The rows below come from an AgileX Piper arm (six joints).
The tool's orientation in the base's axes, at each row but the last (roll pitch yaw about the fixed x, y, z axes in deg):
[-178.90, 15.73, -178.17]
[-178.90, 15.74, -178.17]
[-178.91, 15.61, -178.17]
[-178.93, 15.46, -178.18]
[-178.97, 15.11, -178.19]
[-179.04, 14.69, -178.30]
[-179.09, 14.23, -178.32]
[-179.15, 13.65, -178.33]
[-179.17, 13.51, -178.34]
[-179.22, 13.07, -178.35]
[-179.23, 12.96, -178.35]
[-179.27, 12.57, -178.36]
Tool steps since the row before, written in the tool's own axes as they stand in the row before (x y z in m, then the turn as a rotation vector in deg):
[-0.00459, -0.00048, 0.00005, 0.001, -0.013, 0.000]
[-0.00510, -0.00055, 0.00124, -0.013, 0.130, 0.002]
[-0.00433, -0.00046, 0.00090, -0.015, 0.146, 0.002]
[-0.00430, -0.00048, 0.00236, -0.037, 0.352, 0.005]
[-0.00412, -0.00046, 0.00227, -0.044, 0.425, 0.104]
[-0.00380, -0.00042, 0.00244, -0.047, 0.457, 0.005]
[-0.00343, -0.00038, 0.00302, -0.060, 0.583, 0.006]
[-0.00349, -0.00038, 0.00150, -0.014, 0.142, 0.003]
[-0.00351, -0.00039, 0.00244, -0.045, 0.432, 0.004]
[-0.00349, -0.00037, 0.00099, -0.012, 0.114, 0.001]
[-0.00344, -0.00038, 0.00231, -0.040, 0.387, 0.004]
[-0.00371, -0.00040, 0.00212, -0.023, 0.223, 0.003]
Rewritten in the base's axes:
[0.00444, -0.00034, 0.00121, -0.001, -0.013, 0.000]
[0.00526, -0.00041, 0.00020, 0.010, 0.130, -0.001]
[0.00442, -0.00034, 0.00031, 0.011, 0.146, -0.001]
[0.00479, -0.00037, -0.00112, 0.028, 0.353, -0.001]
[0.00458, -0.00036, -0.00111, 0.058, 0.425, -0.096]
[0.00430, -0.00033, -0.00139, 0.035, 0.458, 0.000]
[0.00408, -0.00031, -0.00208, 0.045, 0.584, 0.000]
[0.00375, -0.00029, -0.00063, 0.011, 0.142, -0.002]
[0.00399, -0.00031, -0.00155, 0.034, 0.433, 0.001]
[0.00363, -0.00028, -0.00017, 0.009, 0.114, 0.000]
[0.00388, -0.00030, -0.00147, 0.030, 0.388, 0.000]
[0.00409, -0.00031, -0.00126, 0.017, 0.224, -0.001]

